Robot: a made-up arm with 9 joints. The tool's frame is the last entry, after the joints.
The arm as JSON. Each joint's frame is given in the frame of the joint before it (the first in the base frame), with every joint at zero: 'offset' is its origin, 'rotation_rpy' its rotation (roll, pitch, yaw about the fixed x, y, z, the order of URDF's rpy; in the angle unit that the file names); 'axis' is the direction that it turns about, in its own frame. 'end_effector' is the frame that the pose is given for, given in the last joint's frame.
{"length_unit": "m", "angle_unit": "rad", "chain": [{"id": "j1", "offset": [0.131, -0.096, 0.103], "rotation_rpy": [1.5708, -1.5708, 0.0], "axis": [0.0, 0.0, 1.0]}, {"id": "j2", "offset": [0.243, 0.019, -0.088], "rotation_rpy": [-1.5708, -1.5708, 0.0], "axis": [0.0, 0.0, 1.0]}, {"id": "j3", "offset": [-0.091, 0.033, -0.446], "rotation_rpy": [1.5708, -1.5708, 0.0], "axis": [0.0, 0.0, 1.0]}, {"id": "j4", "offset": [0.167, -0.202, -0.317], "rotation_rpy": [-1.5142, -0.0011, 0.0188], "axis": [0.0, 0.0, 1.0]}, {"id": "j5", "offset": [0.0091, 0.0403, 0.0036], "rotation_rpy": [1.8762, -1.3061, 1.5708], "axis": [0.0, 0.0, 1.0]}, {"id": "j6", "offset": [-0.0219, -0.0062, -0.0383], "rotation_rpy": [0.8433, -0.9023, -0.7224], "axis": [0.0, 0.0, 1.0]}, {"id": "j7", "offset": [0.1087, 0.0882, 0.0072], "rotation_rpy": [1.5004, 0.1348, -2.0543], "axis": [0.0, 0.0, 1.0]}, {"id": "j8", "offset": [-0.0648, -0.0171, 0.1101], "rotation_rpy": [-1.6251, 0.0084, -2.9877], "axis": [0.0, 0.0, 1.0]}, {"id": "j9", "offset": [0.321, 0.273, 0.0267], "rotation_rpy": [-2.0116, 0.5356, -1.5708], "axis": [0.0, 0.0, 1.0]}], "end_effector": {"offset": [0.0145, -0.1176, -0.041], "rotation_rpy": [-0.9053, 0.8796, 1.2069]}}
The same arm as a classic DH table. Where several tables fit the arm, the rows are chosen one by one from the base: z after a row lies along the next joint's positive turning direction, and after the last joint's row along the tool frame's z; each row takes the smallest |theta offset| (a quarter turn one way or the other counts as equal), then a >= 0, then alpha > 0; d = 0 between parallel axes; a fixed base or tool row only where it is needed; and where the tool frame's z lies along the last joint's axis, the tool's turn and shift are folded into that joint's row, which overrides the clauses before.
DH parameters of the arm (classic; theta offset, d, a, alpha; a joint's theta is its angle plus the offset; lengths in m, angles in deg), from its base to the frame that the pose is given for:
base (fixed): 0.00 0.1030 0.1310 90.00
j1: 90.00 0.0080 0.2430 -90.00
j2: 90.00 -0.4270 0.0910 -90.00
j3: -88.92 -0.3384 0.1632 -86.76
j4: -73.14 -0.2002 -0.0359 -94.51
j5: -0.83 -0.0281 -0.0009 -65.66
j6: -57.70 0.0361 0.1281 -86.00
j7: 1.10 0.0539 0.0667 -93.11
j8: -75.98 0.1820 -0.1903 -111.52
j9: 71.26 0.4067 -0.0609 -66.82
tool (fixed): 56.94 -0.1105 0.0000 0.00

